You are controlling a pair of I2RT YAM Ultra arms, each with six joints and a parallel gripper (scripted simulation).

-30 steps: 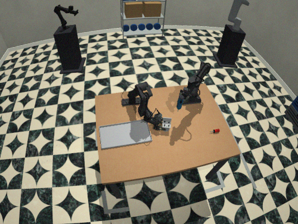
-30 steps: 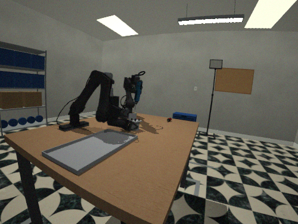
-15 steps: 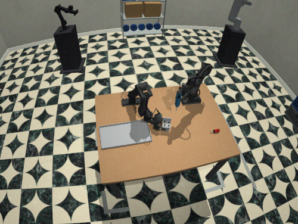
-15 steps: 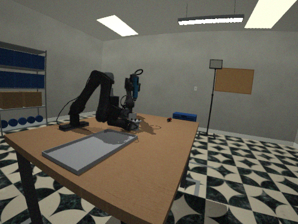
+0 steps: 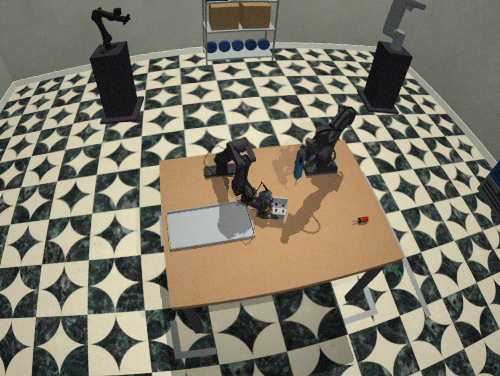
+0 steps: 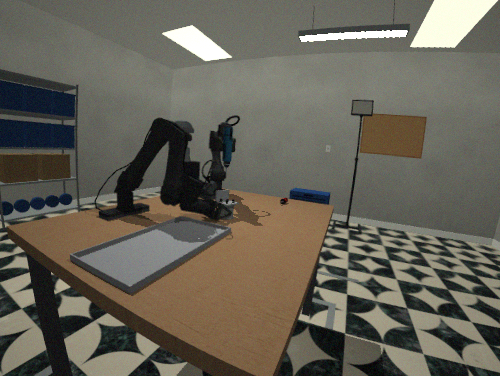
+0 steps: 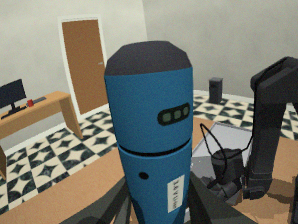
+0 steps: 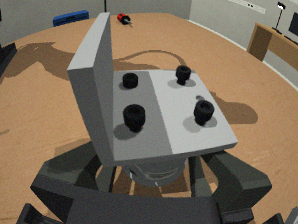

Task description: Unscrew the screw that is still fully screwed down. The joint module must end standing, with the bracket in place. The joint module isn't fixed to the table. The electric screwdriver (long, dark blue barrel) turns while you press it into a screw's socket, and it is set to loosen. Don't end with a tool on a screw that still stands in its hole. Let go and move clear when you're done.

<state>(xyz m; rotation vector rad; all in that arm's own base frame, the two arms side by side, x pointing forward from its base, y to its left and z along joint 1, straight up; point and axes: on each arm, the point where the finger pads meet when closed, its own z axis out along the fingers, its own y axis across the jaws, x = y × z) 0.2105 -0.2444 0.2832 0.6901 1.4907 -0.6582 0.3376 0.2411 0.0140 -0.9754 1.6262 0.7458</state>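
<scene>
Right now my right hand is 10 mm past the screw, 20 mm to the right of it and 40 mm below it. From my right hand the other things lie so: red-handled screwdriver (60 mm ahead, 450 mm to the left, 10 mm below); then grey l-shaped bracket (50 mm above); then grey tray (40 mm ahead, 350 mm to the right, 20 mm below).
</scene>
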